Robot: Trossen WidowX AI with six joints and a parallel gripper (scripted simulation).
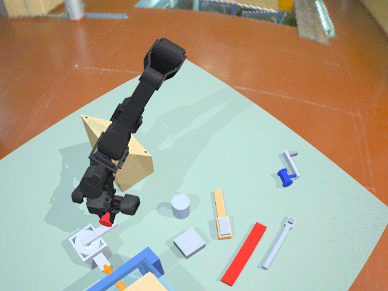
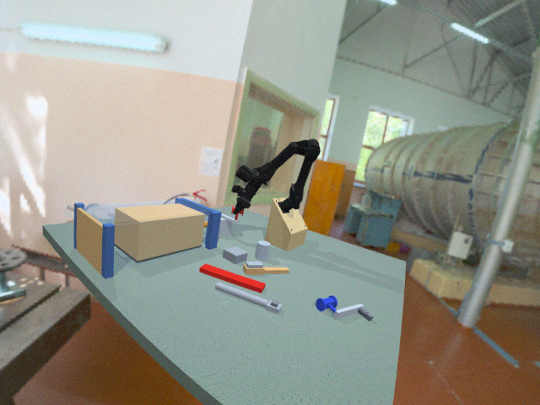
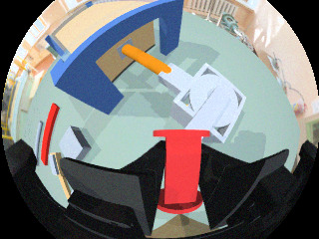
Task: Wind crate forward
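Now: the winch handle 30 mm below my gripper tip, 20 mm to the right of it and 10 mm behind it. From my gripper tip the other things lie so: pale grey winch (100 mm to the right, 100 mm below, 20 mm behind); then red knob (10 mm to the left, 10 mm behind); then blue frame (150 mm ahead, 80 mm to the right, 30 mm below).
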